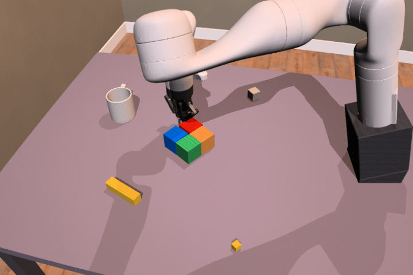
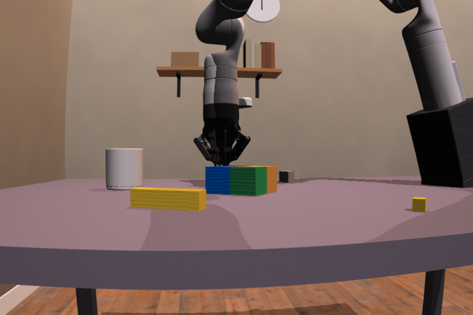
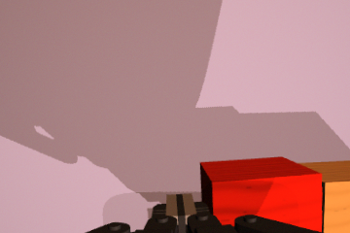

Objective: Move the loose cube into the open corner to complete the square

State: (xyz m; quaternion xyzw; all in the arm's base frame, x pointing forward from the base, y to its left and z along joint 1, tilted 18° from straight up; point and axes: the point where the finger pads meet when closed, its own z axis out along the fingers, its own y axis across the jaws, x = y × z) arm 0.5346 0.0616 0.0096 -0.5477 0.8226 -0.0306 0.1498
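Now: the red cube 40 mm behind my hand, 20 mm to the left of it and 10 mm below it. From my hand the other things lie so: orange cube 80 mm behind, 40 mm to the left, 10 mm below; then blue cube 70 mm to the left, 10 mm below, 10 mm behind; then green cube 90 mm to the left, 60 mm behind, 10 mm below.
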